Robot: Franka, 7 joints.
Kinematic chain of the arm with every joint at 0, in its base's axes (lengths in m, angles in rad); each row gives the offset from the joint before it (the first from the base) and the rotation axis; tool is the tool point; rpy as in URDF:
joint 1: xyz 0 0 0.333 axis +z
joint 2: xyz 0 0 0 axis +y
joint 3: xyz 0 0 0.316 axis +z
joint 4: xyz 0.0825 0 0 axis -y
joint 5: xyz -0.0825 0 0.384 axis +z
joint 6: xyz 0 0 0 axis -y
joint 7: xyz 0.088 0 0 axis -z
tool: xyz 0 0 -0.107 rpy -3.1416 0 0
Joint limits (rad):
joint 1: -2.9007..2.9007
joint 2: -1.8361..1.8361
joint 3: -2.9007..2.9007
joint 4: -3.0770..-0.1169
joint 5: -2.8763..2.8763
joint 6: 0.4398..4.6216
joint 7: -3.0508..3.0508
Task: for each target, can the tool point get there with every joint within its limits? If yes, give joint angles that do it. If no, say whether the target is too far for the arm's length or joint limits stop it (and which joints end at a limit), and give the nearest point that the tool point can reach.
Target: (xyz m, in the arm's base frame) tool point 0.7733 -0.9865 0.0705
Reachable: no: too far | nearest point 0.5180 -0.6608 0.1572 | short by 0.423 m
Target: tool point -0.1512 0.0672 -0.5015
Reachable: no: joint limits stop it (at a limit: joint 2) | nearest point -0.1750 0.0778 -0.3528 | short by 0.151 m
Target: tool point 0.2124 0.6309 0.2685
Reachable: yes | joints 0.3700 1.4322 1.3876 -1.2772 -0.2301 1.3946 -2.4757
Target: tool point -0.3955 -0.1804 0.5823
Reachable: yes | joints 1.9755 0.8756 1.7276 -2.0666 -1.9249 3.8338 0.3134
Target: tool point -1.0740 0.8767 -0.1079
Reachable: no: too far | nearest point -0.6333 0.5170 0.0730 | short by 0.597 m
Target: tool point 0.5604 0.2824 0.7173
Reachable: yes | joints -1.9234 -1.1765 1.0714 -1.4576 -0.3609 3.8680 0.4290
